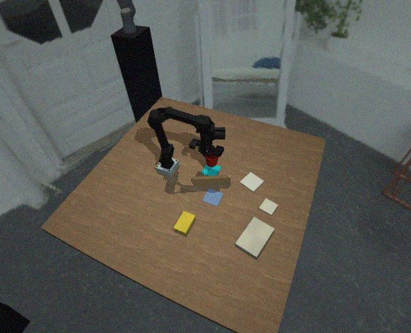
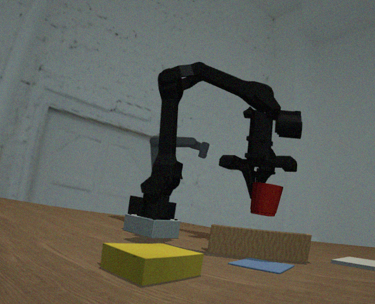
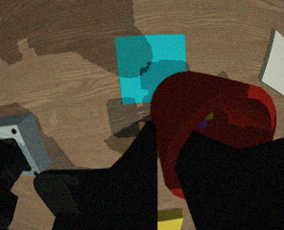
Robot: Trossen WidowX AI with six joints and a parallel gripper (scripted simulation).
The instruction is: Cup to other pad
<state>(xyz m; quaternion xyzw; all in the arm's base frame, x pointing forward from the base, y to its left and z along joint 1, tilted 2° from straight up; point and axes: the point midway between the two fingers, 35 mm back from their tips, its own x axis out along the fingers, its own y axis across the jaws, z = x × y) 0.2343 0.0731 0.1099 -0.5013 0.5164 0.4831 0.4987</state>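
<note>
My gripper tip is 2 cm short of the cyan pad, 2 cm to the right of it and 13 cm above it. Also, from my gripper tip: yellow block: 3 cm ahead, 37 cm to the right, 11 cm below; then cup: 3 cm ahead; then wooden bar: 6 cm ahead, 7 cm to the right, 11 cm below.
</note>
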